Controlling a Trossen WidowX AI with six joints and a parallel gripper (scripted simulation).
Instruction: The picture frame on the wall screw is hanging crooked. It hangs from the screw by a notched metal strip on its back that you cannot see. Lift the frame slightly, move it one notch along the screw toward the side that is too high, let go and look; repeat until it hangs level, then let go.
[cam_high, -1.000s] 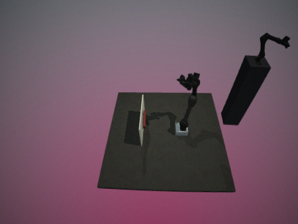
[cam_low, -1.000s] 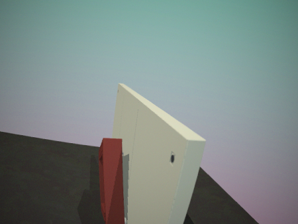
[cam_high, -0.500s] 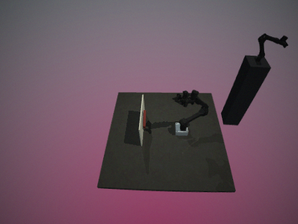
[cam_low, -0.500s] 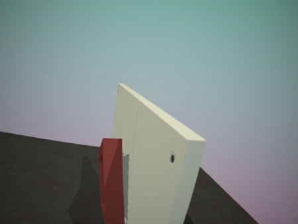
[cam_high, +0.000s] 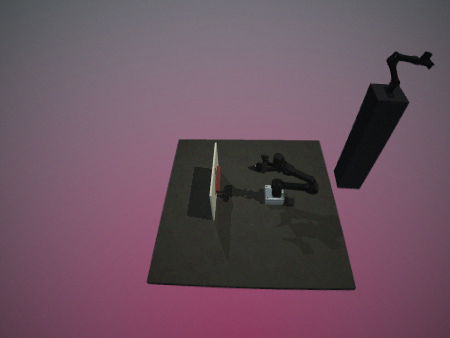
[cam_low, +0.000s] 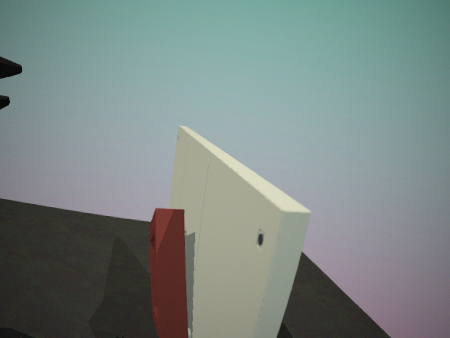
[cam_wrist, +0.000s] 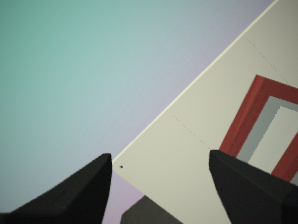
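Now: the picture frame 220 mm ahead of my gripper tip, 30 mm to the right of it and 190 mm below it. From my gripper tip the other things lie so: cream wall panel 230 mm ahead, 30 mm to the right, 200 mm below.
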